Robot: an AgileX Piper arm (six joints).
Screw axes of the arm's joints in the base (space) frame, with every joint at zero. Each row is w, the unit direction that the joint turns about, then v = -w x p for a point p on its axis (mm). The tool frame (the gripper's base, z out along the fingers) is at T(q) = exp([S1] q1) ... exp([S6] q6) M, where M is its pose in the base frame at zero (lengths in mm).
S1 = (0, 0, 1, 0, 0, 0)
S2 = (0, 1, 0, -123, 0, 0)
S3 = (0, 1, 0, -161.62, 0, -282.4)
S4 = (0.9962, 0, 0.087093, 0, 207.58, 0)
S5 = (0, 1, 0, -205.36, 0, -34.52)
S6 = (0.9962, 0, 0.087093, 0, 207.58, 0)
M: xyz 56.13 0 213.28 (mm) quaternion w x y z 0.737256 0 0.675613 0
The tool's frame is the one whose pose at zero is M.
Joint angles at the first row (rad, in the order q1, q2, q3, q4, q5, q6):
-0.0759, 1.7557, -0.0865, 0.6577, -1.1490, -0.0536
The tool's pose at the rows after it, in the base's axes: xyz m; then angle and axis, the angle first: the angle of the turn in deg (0 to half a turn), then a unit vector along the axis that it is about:
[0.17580, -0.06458, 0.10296, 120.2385, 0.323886, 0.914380, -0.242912]
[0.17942, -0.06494, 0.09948, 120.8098, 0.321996, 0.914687, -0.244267]
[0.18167, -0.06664, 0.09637, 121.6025, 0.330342, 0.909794, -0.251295]
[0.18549, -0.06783, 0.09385, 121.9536, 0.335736, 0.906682, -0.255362]
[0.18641, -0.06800, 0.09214, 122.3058, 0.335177, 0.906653, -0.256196]
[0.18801, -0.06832, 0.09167, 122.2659, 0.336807, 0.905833, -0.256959]
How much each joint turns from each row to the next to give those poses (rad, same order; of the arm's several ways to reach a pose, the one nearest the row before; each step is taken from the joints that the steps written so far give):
0.0000, 0.0199, -0.0223, 0.0043, -0.0009, 0.0000
0.0000, 0.0265, -0.0145, 0.0009, -0.0016, 0.0000
0.0000, 0.0231, -0.0144, 0.0234, 0.0000, 0.0000
0.0000, 0.0209, -0.0180, 0.0141, 0.0000, 0.0000
0.0000, 0.0108, -0.0046, 0.0015, 0.0000, 0.0000
0.0000, 0.0051, -0.0067, 0.0032, 0.0000, 0.0000

